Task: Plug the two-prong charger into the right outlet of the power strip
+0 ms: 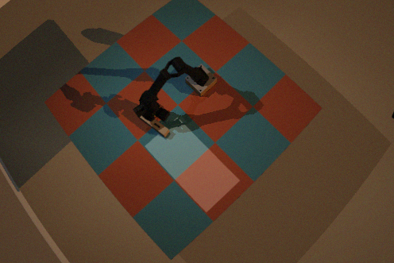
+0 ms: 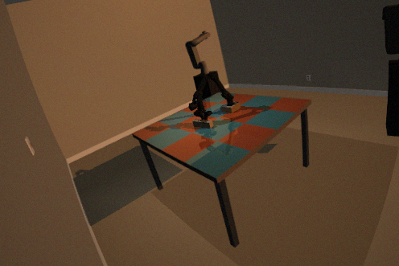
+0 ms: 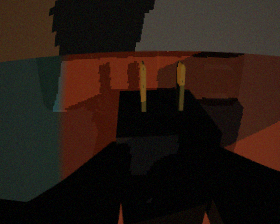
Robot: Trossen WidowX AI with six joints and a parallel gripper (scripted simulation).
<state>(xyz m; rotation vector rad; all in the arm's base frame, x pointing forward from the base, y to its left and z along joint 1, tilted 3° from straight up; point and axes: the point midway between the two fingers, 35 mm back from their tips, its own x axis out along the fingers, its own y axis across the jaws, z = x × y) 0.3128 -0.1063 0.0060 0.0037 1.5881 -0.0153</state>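
Now: the two-prong charger 20 mm ahead of my gripper tip and 10 mm above it.
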